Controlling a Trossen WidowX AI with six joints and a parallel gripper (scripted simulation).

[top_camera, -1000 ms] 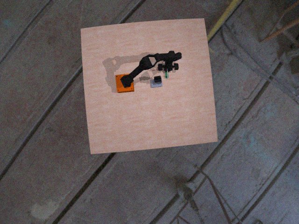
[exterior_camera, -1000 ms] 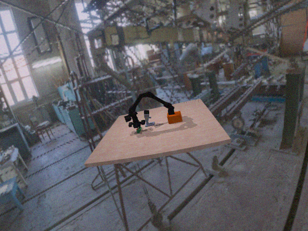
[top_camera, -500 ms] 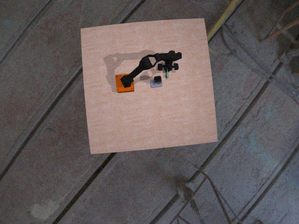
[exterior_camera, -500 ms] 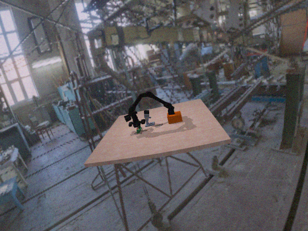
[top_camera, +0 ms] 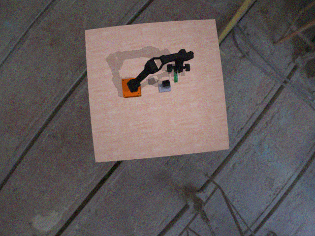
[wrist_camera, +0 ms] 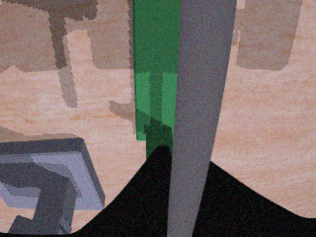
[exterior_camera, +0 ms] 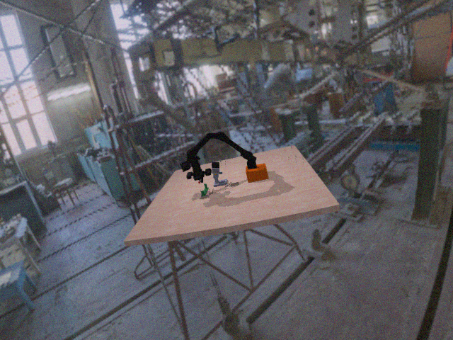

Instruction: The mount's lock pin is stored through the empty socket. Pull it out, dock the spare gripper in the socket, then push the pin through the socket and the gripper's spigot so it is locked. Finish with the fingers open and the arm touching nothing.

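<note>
The green bar lies 50 mm below my gripper tip and 10 mm to the left of it. Also, from my gripper tip: spare gripper (110 mm to the right, 100 mm behind, 50 mm above); mount (110 mm to the right, 100 mm behind, 30 mm below).
</note>
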